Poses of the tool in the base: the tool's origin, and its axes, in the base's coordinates. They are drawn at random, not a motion.
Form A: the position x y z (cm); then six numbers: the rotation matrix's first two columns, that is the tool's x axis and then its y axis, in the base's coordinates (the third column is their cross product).
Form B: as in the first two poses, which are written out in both.
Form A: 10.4 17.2 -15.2 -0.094 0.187 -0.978 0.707 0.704 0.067
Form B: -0.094 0.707 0.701 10.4; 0.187 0.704 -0.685 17.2; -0.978 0.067 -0.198 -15.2; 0 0 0 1
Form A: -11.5 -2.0 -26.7 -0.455 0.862 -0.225 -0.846 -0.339 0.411
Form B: -0.455 -0.846 0.278 -11.5; 0.862 -0.339 0.377 -2.0; -0.225 0.411 0.883 -26.7; 0 0 0 1
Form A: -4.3 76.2 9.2 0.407 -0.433 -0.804 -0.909 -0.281 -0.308
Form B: 0.407 -0.909 -0.093 -4.3; -0.433 -0.281 0.856 76.2; -0.804 -0.308 -0.508 9.2; 0 0 0 1
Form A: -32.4 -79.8 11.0 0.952 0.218 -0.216 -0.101 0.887 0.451
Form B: 0.952 -0.101 0.290 -32.4; 0.218 0.887 -0.408 -79.8; -0.216 0.451 0.866 11.0; 0 0 0 1
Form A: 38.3 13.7 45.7 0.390 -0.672 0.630 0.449 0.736 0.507
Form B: 0.390 0.449 -0.804 38.3; -0.672 0.736 0.085 13.7; 0.630 0.507 0.589 45.7; 0 0 0 1
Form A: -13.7 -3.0 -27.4 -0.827 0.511 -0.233 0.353 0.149 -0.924
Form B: -0.827 0.353 -0.437 -13.7; 0.511 0.149 -0.846 -3.0; -0.233 -0.924 -0.304 -27.4; 0 0 0 1
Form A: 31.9 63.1 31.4 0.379 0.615 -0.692 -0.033 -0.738 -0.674
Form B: 0.379 -0.033 -0.925 31.9; 0.615 -0.738 0.278 63.1; -0.692 -0.674 -0.259 31.4; 0 0 0 1
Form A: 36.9 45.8 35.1 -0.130 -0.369 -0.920 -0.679 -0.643 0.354
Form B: -0.130 -0.679 -0.722 36.9; -0.369 -0.643 0.671 45.8; -0.920 0.354 -0.167 35.1; 0 0 0 1
